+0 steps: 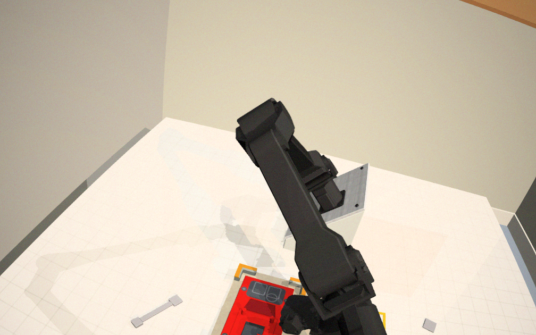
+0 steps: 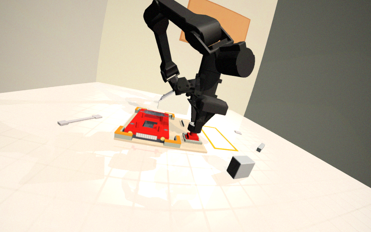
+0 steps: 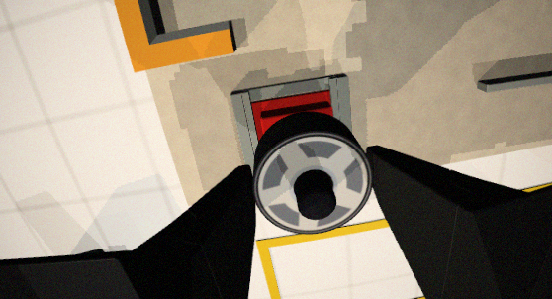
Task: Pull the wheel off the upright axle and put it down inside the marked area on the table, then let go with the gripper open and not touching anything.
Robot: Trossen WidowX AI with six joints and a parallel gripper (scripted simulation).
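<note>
Right now my gripper tip is right at the black wheel. Round my gripper tip: grey cube (13 cm ahead, 9 cm to the left, 2 cm below); then grey dog-bone bar (31 cm to the right, 4 cm below, 1 cm ahead); then flat grey tile (25 cm to the left, 16 cm behind, 4 cm below).
</note>
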